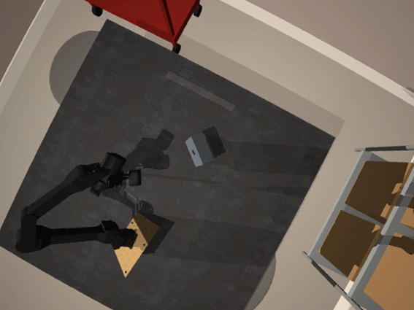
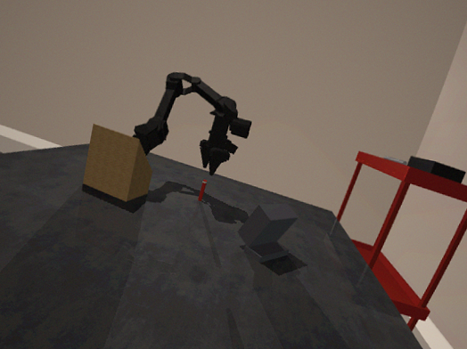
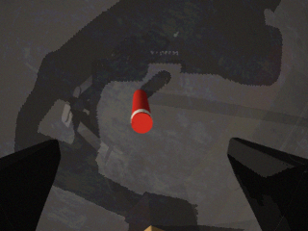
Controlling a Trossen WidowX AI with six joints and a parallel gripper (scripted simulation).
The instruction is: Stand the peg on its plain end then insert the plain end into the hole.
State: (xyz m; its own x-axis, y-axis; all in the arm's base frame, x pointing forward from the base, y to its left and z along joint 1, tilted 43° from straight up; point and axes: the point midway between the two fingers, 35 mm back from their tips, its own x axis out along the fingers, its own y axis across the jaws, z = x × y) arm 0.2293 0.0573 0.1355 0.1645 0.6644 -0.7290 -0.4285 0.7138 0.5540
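The red peg lies 6 cm below my gripper tip. Round my gripper tip: grey sloped panel 23 cm ahead, 25 cm to the right, 4 cm below.
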